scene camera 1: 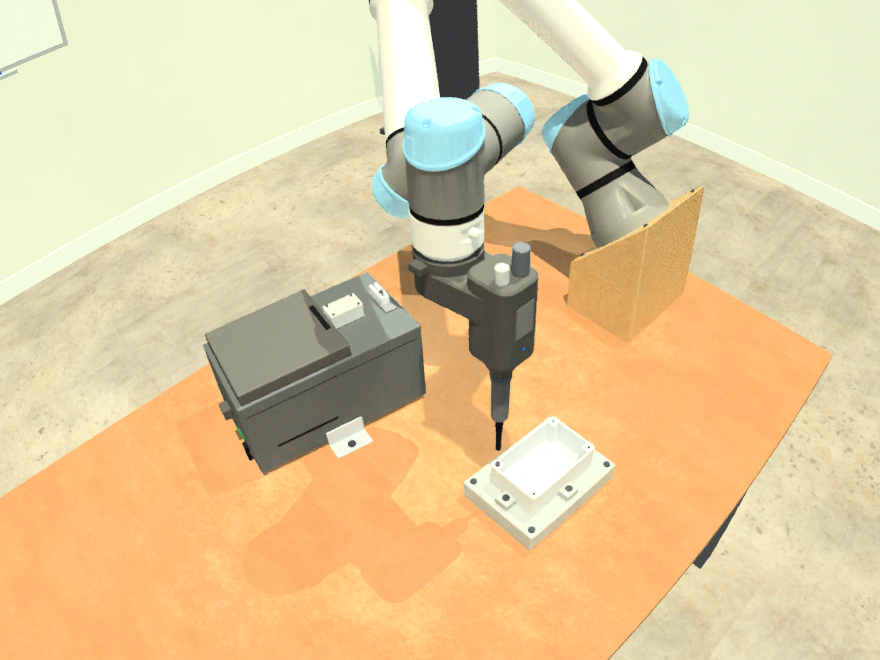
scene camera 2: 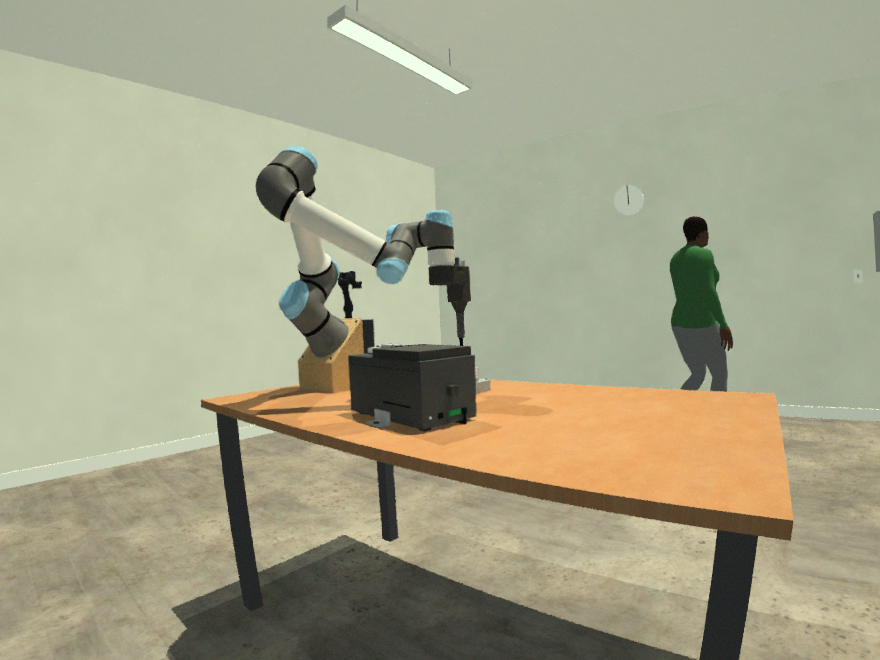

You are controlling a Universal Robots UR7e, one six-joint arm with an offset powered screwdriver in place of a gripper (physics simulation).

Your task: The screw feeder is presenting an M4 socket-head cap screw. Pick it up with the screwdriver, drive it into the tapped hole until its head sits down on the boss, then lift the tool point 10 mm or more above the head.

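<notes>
The screwdriver point(scene camera 1: 498, 448) point(scene camera 2: 461, 343) hangs upright with its bit tip a little above the near-left corner of the white housing point(scene camera 1: 516, 485). No screw shows on the bit, so I take it as open. A small dark round screw head point(scene camera 1: 497, 463) shows on that corner boss, below the tip, with a gap between them. It looks seated, but it is too small to be certain. The dark grey screw feeder point(scene camera 1: 341, 390) point(scene camera 2: 387, 390) stands to the left in scene camera 1. No screw can be made out at its white outlet point(scene camera 1: 380, 294). In scene camera 2 the feeder hides most of the housing.
The housing stands on a pale base plate point(scene camera 1: 490, 502) with dark bolts at its corners. A small metal bracket point(scene camera 1: 350, 439) point(scene camera 2: 381, 417) sits at the feeder's foot. A wooden angled mount point(scene camera 1: 629, 284) point(scene camera 2: 319, 372) stands by the arm's base. A person point(scene camera 2: 698, 291) stands beyond the table.
</notes>
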